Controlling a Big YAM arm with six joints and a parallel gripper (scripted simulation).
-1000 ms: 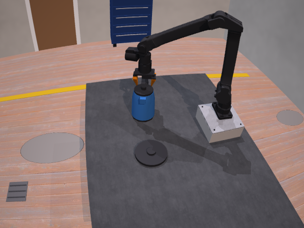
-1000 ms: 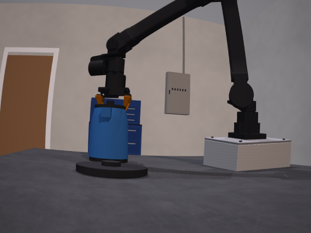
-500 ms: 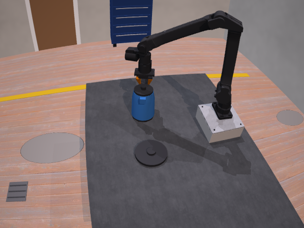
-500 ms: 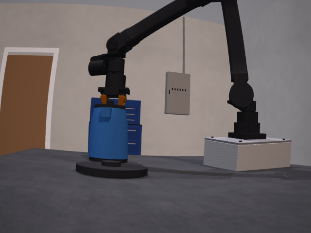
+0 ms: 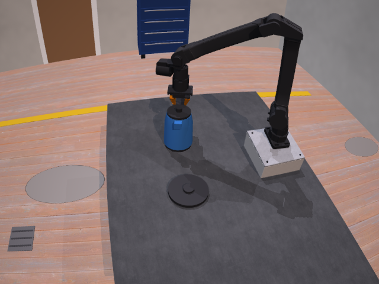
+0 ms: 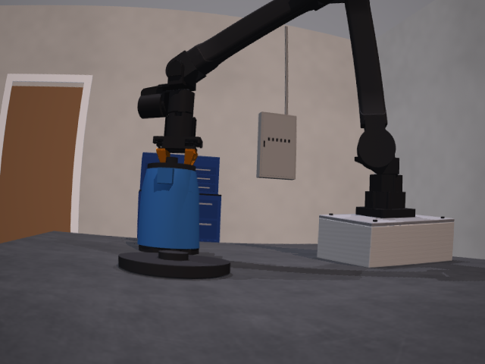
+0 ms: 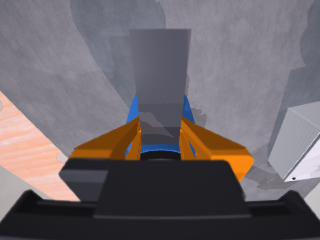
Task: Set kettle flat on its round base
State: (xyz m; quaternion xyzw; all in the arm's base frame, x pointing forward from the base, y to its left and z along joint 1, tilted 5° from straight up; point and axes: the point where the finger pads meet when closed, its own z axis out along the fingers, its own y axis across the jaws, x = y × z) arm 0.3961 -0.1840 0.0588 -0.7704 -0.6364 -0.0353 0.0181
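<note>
The blue kettle lies 50 mm below my hand, 30 mm to the left of it and 10 mm ahead of it. Also, from my hand: black round base 340 mm to the left, 130 mm below, 10 mm ahead.
</note>
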